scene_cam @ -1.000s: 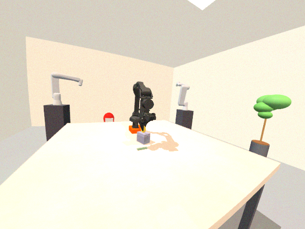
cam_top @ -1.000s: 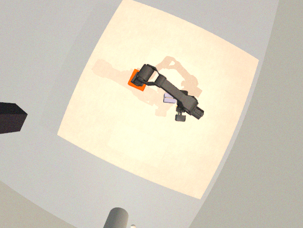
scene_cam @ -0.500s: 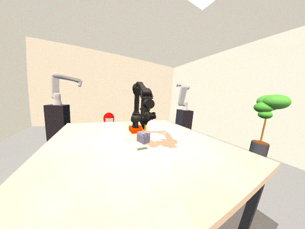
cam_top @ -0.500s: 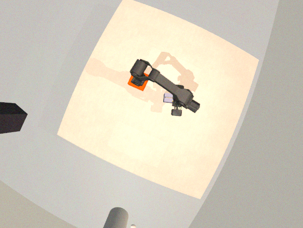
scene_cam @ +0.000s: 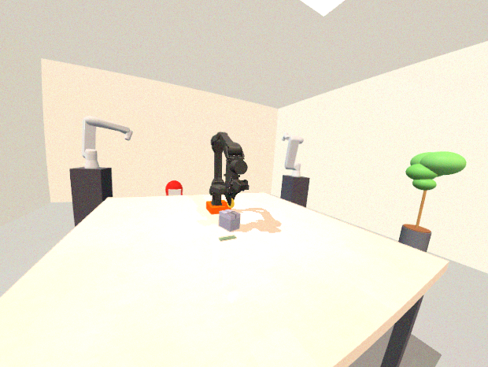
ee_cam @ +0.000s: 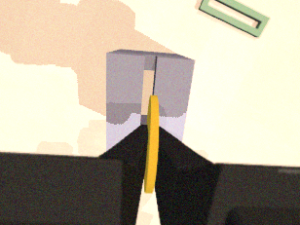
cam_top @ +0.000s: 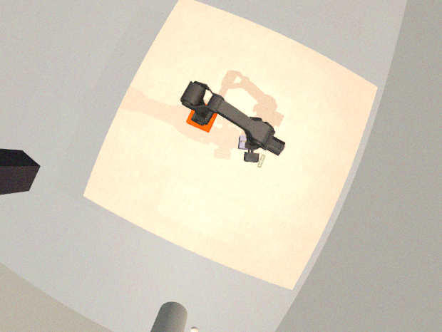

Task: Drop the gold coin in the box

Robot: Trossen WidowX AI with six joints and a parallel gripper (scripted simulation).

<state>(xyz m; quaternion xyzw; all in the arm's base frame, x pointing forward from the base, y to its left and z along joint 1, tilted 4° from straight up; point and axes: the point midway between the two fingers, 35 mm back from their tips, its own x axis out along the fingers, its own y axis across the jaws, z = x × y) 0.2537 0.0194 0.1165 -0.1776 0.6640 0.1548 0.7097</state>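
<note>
Right now my gripper tip is 1 cm below the gold coin.
</note>
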